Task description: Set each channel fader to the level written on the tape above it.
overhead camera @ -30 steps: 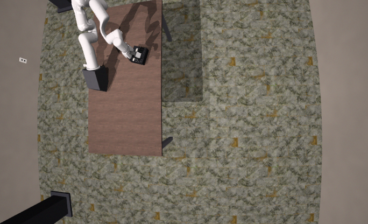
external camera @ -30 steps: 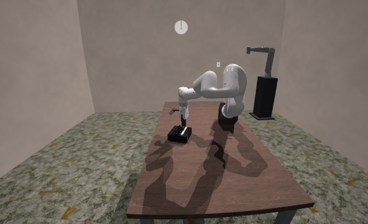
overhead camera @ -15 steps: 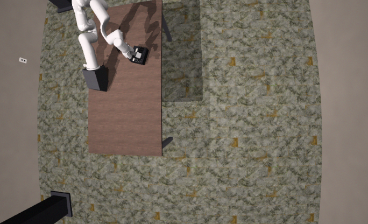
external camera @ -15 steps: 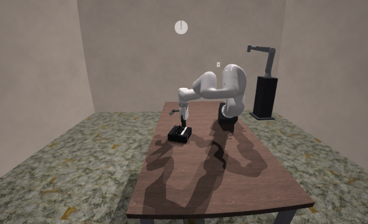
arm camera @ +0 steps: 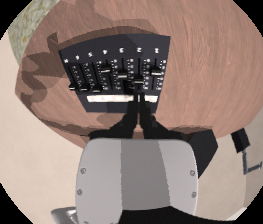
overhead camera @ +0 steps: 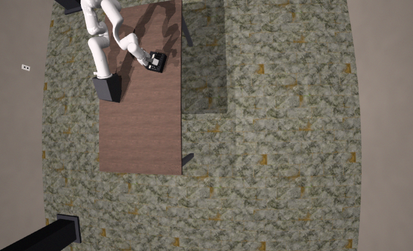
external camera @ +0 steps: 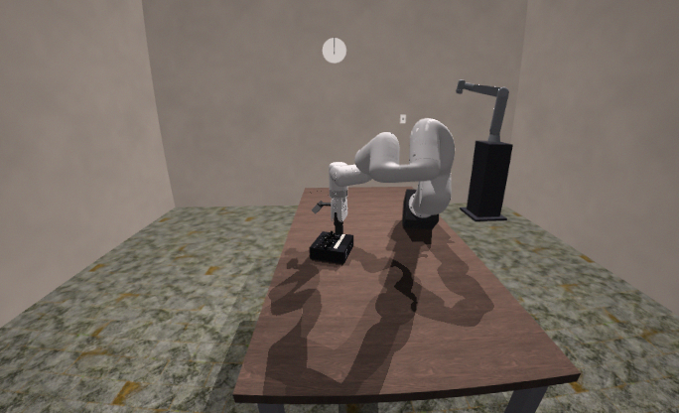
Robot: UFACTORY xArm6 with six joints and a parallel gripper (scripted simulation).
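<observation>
Right now my hand is 4 cm short of the fader cap, 3 cm above it and 1 cm to the right of it.
</observation>
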